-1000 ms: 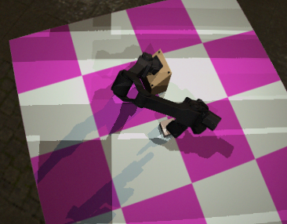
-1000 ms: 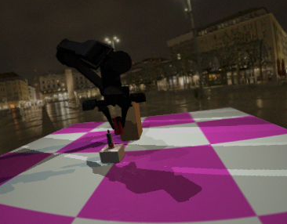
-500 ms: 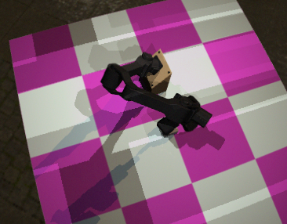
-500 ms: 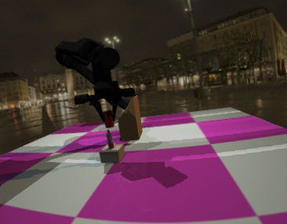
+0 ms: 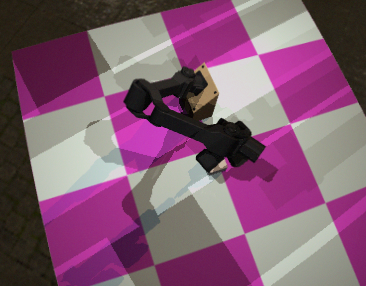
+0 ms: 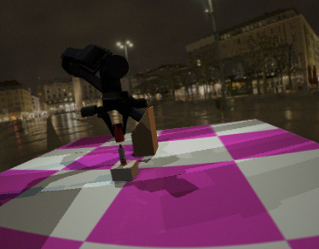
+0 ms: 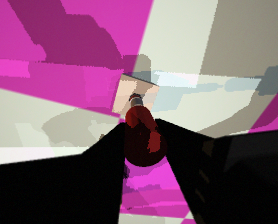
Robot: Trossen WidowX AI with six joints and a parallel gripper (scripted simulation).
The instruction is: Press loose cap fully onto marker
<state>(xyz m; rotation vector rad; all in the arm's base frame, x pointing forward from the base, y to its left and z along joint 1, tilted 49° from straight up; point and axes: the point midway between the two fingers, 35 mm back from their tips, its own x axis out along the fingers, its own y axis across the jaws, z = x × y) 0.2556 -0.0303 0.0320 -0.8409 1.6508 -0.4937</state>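
My gripper tip is 11 cm above the holder block. From my gripper tip the other things lie so: red cap (1 cm above).
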